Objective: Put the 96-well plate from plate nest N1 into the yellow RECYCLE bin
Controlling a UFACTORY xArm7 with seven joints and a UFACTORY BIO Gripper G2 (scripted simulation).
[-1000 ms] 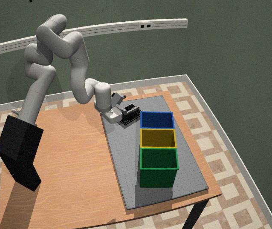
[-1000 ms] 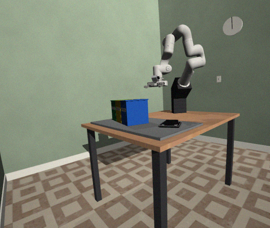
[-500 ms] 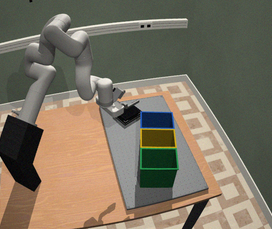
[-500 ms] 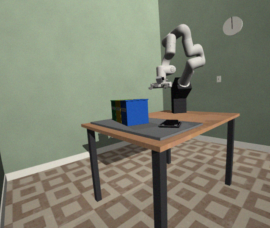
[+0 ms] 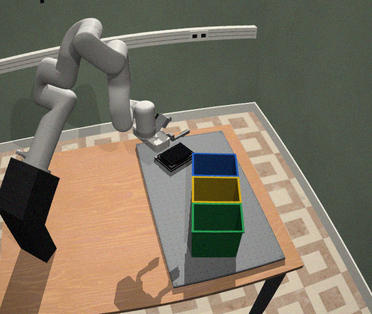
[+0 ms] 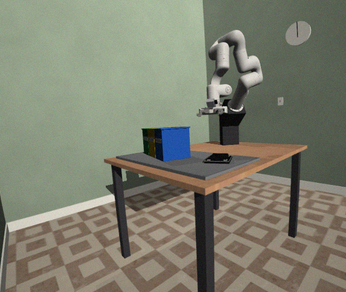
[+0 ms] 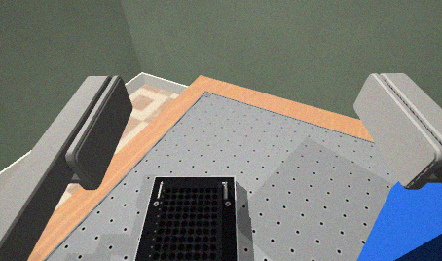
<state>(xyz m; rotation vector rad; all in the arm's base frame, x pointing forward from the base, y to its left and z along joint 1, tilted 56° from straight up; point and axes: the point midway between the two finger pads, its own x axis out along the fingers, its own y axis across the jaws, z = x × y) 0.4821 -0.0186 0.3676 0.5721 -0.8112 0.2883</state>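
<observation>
My gripper is now 1 cm short of the black 96-well plate, 7 cm to the right of it and 22 cm above it. Round my hand: black plate nest N1: 1 cm ahead, 7 cm to the left, 24 cm below; then blue bin: 13 cm ahead, 18 cm to the right, 15 cm below; then yellow bin: 11 cm ahead, 30 cm to the right, 15 cm below.
</observation>
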